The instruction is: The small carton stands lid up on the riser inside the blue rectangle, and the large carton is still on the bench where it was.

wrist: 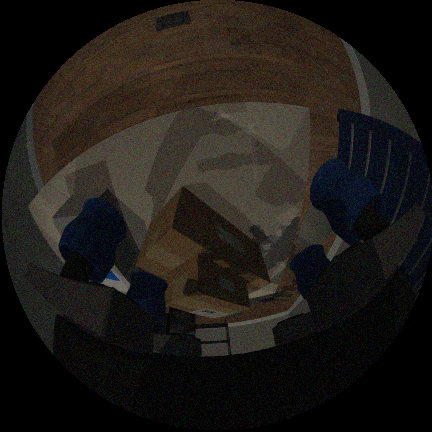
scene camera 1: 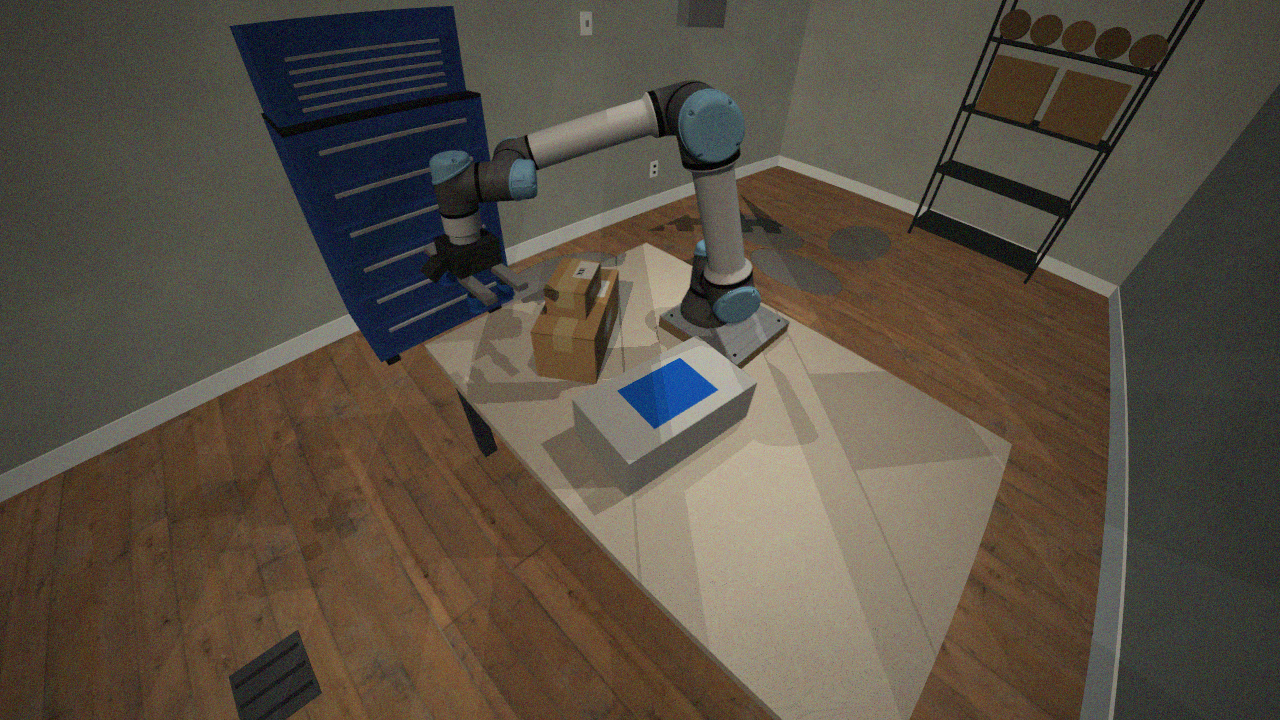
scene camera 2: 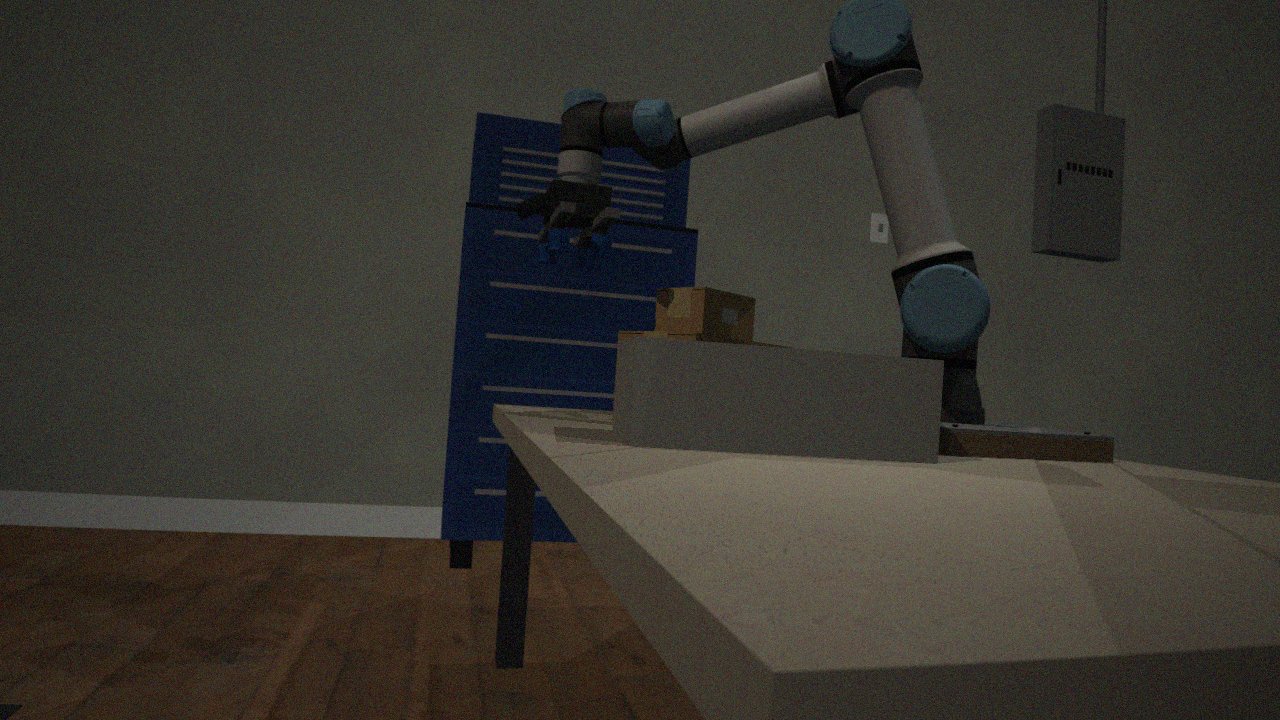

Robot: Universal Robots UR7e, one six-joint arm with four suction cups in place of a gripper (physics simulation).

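Seen in the pictures: hand at its tool point: (wrist: 222,249) (scene camera 2: 572,259); arm's base at its link origin: (scene camera 1: 705,312).
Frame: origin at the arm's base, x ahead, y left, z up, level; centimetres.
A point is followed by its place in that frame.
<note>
The small carton (scene camera 1: 565,300) @[y -19.0, x 37.9, z 16.1 cm] (scene camera 2: 684,311) @[y -18.2, x 37.4, z 14.8 cm] (wrist: 225,286) @[y -26.9, x 33.8, z 15.6 cm] stands on top of the large carton (scene camera 1: 562,356) @[y -15.6, x 43.7, z 4.2 cm] (wrist: 215,231) @[y -27.0, x 38.2, z 4.3 cm], with a white label on its upper face. The large carton stands on the bench (scene camera 1: 805,555) @[y 52.8, x 49.7, z -4.0 cm] (scene camera 2: 850,555) @[y 65.2, x 67.8, z -4.0 cm]. The grey riser (scene camera 1: 693,434) @[y 22.0, x 43.8, z 4.0 cm] (scene camera 2: 778,398) @[y 21.9, x 44.3, z 2.3 cm] stands beside it, with the blue rectangle (scene camera 1: 666,392) @[y 12.7, x 40.8, z 8.0 cm] (wrist: 111,276) @[y 10.8, x 32.2, z 8.1 cm] bare on top. My gripper (scene camera 1: 483,291) @[y -30.8, x 53.4, z 22.8 cm] (scene camera 2: 572,248) @[y -30.8, x 53.4, z 22.8 cm] hangs in the air to the left of the cartons in scene camera 1, higher than the small carton in scene camera 2. Its blue suction cups touch nothing and carry nothing. The riser hides most of the large carton in scene camera 2.
The arm's base plate (scene camera 1: 756,333) @[y 16.4, x -1.0, z -0.2 cm] stands behind the riser. A blue tool cabinet (scene camera 1: 393,205) (scene camera 2: 554,358) (wrist: 380,145) stands behind the gripper, past the bench edge. A shelf rack (scene camera 1: 1006,183) stands at the far right, and a grey wall box (scene camera 2: 1078,183) hangs behind the arm.
</note>
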